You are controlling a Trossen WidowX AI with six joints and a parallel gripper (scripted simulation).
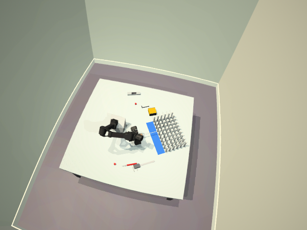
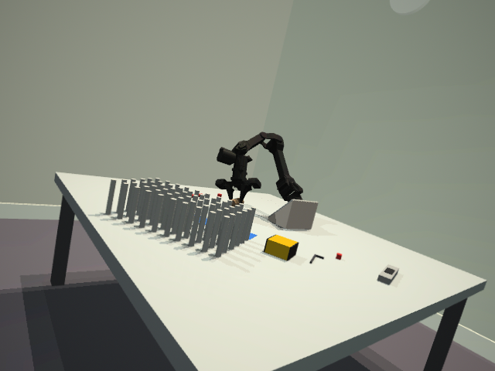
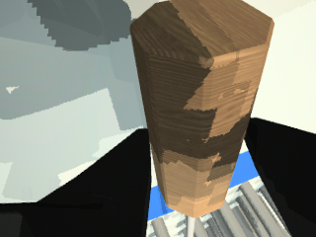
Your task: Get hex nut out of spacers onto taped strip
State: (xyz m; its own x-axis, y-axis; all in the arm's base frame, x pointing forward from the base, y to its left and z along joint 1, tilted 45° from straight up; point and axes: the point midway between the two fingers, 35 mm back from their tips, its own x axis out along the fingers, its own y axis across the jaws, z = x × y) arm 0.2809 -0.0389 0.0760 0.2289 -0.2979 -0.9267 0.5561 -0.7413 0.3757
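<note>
My gripper tip is now 17 cm short of the blue taped strip, 7 cm to the right of it and 6 cm above it. Also, from my gripper tip: wooden-handled pick tool (9 cm ahead, 6 cm to the left, 1 cm below); red-handled tool (32 cm to the right, 5 cm below, 1 cm behind); hex nut (29 cm ahead, 21 cm to the left, 6 cm below).
</note>
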